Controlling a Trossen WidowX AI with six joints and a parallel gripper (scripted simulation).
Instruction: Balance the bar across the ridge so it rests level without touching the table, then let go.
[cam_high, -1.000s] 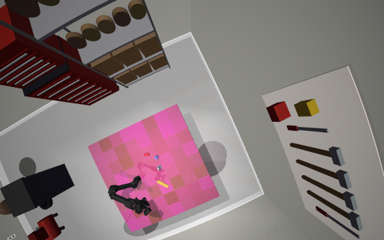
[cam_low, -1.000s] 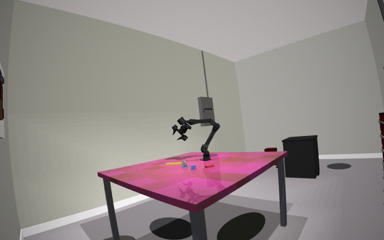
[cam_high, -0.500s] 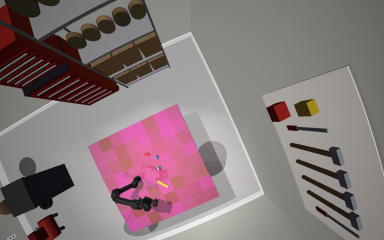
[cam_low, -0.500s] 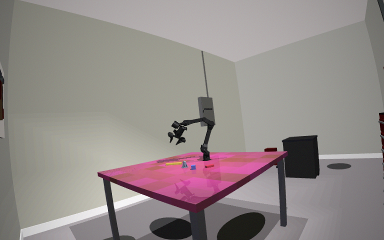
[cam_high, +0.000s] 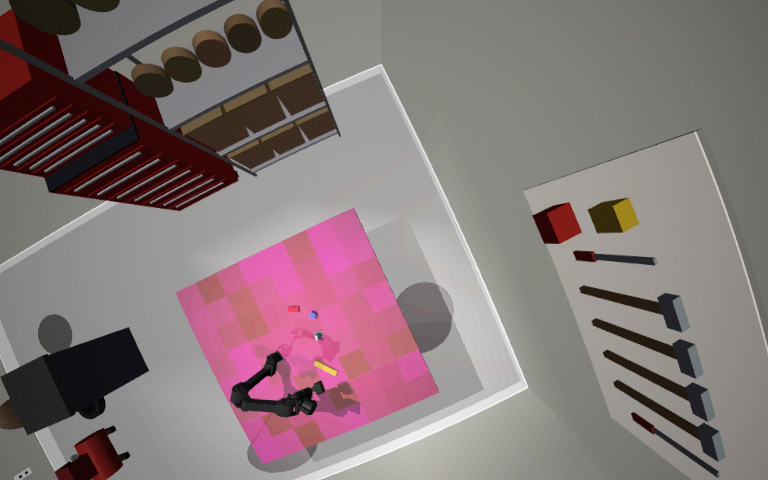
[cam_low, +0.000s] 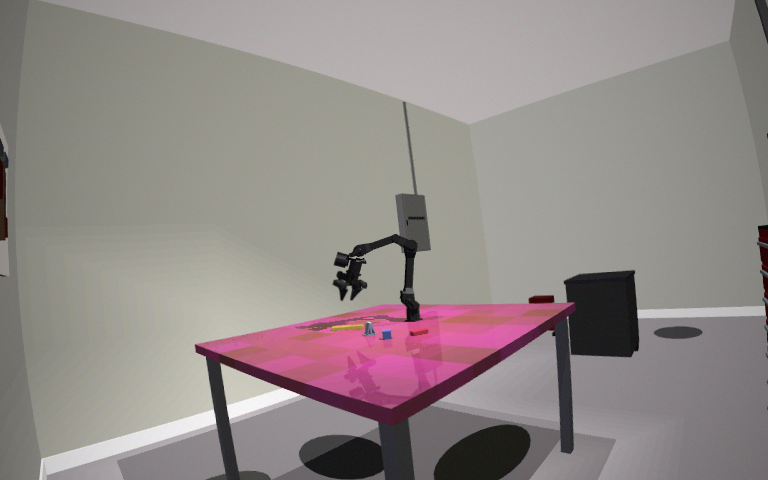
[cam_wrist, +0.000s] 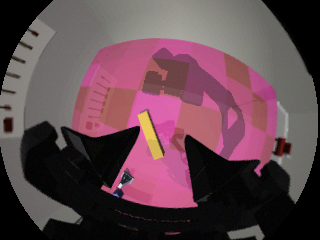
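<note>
My gripper tip is 40 mm short of the yellow bar, 40 mm to the right of it and 120 mm above it. Also, from my gripper tip: small blue cube 120 mm ahead, 380 mm to the left, 120 mm below; then small red block 20 mm ahead, 460 mm to the left, 120 mm below.
</note>
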